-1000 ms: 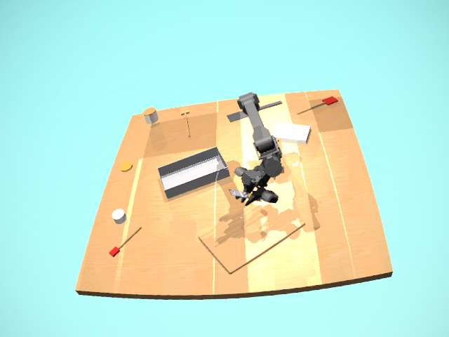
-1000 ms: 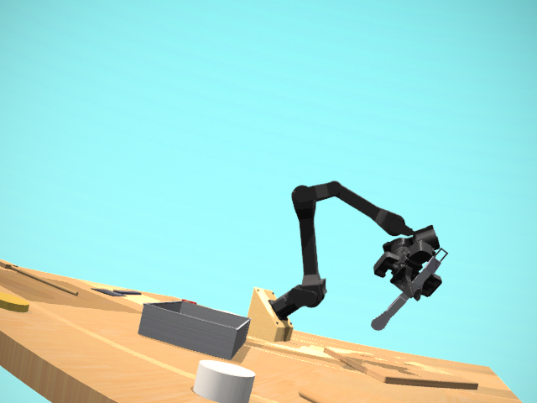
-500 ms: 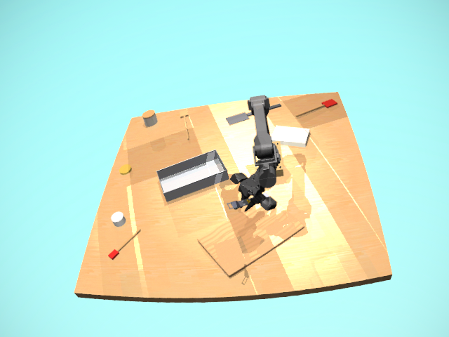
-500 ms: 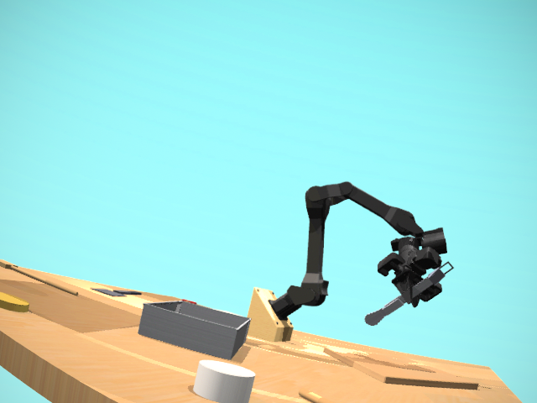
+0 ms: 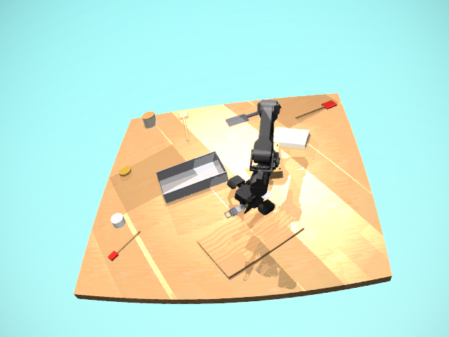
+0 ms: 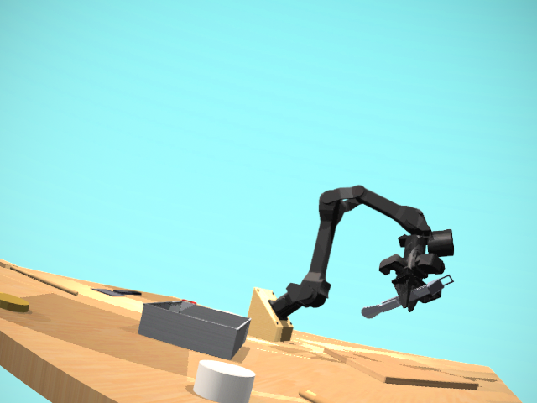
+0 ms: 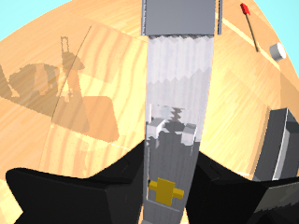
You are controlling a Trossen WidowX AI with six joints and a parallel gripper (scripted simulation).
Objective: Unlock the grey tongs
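The yellow lock piece is 2 cm behind my gripper tip, 1 cm to the right of it and 3 cm above it. Also, from my gripper tip: roasting tin (26 cm ahead, 36 cm to the right, 12 cm below); white cylinder (59 cm ahead, 12 cm to the right, 13 cm below); wooden board (1 cm behind, 14 cm below).
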